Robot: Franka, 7 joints.
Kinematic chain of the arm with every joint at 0, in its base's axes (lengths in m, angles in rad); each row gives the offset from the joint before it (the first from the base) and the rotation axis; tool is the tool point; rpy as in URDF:
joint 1: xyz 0 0 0.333 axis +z
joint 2: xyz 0 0 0 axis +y
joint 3: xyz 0 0 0.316 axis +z
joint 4: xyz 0.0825 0 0 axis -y
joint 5: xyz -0.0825 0 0.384 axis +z
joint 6: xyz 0 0 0 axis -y
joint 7: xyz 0.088 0 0 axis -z
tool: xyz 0 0 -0.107 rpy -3.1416 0 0
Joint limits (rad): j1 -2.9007..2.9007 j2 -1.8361..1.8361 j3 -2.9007..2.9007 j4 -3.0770..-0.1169 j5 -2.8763..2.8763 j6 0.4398..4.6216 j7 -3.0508..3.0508
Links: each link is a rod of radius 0.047 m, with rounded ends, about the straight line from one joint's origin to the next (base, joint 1, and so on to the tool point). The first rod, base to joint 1, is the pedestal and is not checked.
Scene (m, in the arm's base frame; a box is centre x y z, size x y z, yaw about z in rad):
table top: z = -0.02
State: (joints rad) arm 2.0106 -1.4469 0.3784 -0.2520 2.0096 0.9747 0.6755
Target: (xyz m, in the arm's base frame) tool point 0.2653 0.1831 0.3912
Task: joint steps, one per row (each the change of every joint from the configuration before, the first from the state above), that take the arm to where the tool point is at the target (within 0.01 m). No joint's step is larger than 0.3 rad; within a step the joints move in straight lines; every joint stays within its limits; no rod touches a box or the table.
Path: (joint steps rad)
1: -0.1230 0.1469 -0.1428 -0.2889 -0.1323 0.0090 0.0000
2: -0.1230 0.1469 -0.1427 -0.2890 -0.1324 0.0089 0.0000
3: -0.1231 0.1469 -0.1428 -0.2889 -0.1323 0.0090 0.0000
4: -0.1230 0.1469 -0.1427 -0.2890 -0.1324 0.0089 0.0000
5: -0.1230 0.1469 -0.1428 -0.2889 -0.1323 0.0090 0.0000
6: -0.1230 0.1469 -0.1428 -0.2890 -0.1324 0.0090 0.0000
7: -0.1230 0.1469 -0.1427 -0.2889 -0.1323 0.0089 0.0000
8: -0.1231 0.1469 -0.1428 -0.2890 -0.1323 0.0090 0.0000

